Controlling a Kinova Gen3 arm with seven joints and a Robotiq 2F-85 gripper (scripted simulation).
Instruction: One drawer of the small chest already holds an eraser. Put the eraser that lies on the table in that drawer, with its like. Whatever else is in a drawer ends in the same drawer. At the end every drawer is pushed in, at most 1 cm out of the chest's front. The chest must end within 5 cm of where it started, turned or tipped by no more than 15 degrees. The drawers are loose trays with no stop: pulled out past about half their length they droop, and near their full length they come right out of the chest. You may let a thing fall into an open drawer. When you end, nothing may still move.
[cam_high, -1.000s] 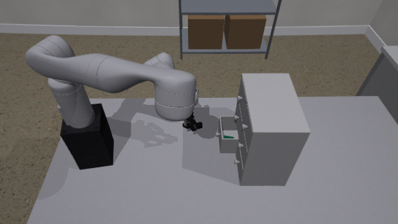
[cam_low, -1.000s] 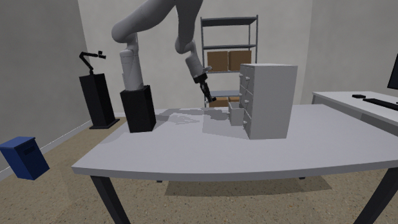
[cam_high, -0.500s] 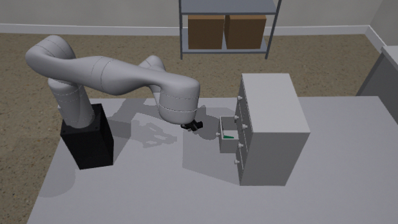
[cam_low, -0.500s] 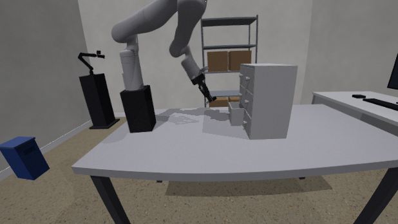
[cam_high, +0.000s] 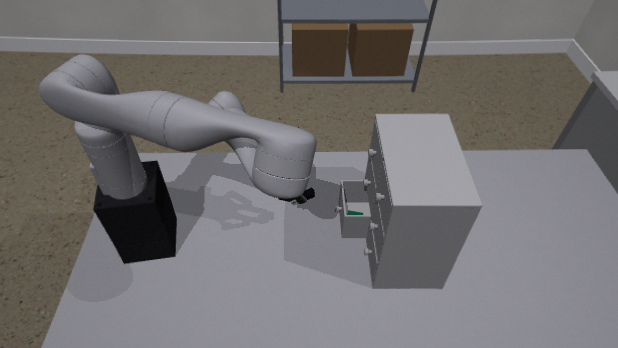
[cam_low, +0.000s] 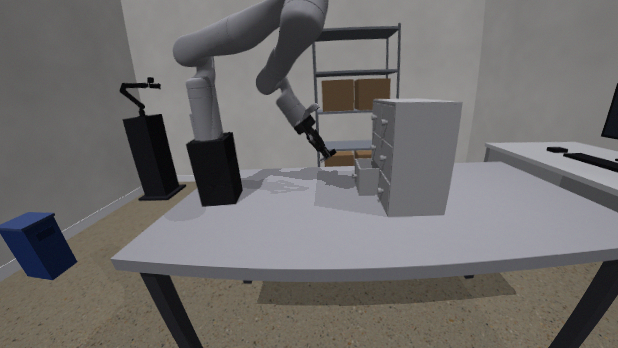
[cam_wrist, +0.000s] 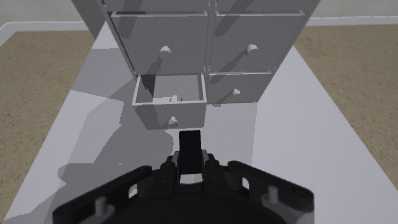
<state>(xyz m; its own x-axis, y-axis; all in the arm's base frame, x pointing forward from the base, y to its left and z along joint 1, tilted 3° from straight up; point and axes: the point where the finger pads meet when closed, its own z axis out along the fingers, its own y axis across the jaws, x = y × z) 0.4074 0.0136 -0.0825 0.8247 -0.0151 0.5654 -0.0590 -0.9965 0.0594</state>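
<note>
My gripper is now 10 mm above the black-and-white eraser. Also, from my hand: green eraser 180 mm ahead, 140 mm below, 30 mm to the left; then red thing 210 mm ahead, 140 mm below, 120 mm to the right.
</note>
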